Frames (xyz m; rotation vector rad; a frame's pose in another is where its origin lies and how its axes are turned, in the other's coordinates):
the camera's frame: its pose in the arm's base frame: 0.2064 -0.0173 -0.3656 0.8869 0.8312 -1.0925
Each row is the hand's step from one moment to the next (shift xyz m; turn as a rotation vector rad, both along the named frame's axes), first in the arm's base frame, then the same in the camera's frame.
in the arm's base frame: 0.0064 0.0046 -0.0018 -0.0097 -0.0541 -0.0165
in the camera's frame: 0.0015 0.0068 -0.0041 0.0325 -0.0237 0.0409
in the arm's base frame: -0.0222 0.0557 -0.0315 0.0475 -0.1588 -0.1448
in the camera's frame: 0.0018 -0.0152 -0.0660 0.2005 -0.0140 0.0896
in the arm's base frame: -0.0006 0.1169 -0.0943 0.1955 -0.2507 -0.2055
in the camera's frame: 0.0404 0.0072 -0.1445 0.3261 0.0978 0.1656
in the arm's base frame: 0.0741 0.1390 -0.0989 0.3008 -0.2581 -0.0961
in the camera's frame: 0.0549 0.0828 -0.1572 0.2574 0.2170 0.2302
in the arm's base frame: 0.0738 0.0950 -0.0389 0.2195 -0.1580 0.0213
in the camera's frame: 0.0177 0.0840 -0.0928 0.0948 0.1813 0.1782
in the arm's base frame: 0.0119 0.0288 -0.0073 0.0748 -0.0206 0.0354
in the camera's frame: -0.0013 0.0162 -0.0276 -0.0053 0.0739 0.0423
